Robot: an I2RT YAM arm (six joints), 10 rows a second.
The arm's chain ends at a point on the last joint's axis. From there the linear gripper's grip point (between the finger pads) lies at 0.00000 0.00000 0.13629 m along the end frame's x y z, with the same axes.
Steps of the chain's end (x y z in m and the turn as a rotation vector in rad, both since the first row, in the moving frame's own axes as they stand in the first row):
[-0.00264 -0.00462 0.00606 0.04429 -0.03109 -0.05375]
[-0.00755 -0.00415 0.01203 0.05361 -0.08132 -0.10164]
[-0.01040 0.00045 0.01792 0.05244 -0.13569 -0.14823]
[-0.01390 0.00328 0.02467 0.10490 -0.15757 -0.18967]
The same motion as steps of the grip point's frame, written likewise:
[-0.00704 -0.01054 0.00586 0.04429 -0.03109 -0.05375]
[-0.01897 -0.01087 0.01138 0.05361 -0.08132 -0.10164]
[-0.02929 -0.00528 0.01648 0.05244 -0.13569 -0.14823]
[-0.03647 -0.00882 0.02224 0.10490 -0.15757 -0.18967]

